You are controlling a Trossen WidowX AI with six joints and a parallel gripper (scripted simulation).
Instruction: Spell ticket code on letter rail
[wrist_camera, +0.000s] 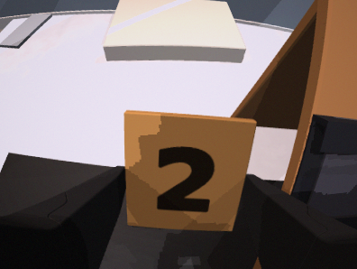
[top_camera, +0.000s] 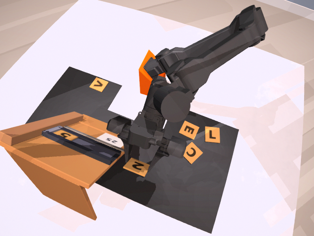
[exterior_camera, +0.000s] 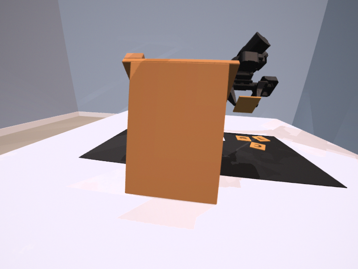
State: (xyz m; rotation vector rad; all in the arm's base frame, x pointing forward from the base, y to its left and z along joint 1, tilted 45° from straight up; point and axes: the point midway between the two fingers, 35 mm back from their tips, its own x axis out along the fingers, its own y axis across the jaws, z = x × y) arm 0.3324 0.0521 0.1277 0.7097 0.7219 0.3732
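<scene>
My gripper tip is 22 cm to the left of the tile marked 5 and 2 cm short of it. From my gripper tip the other things lie so: black mat: 18 cm below, 15 cm behind, 12 cm to the right; tile marked 2: right at my gripper tip; white ticket: 12 cm to the right, 8 cm below, 5 cm behind.
</scene>
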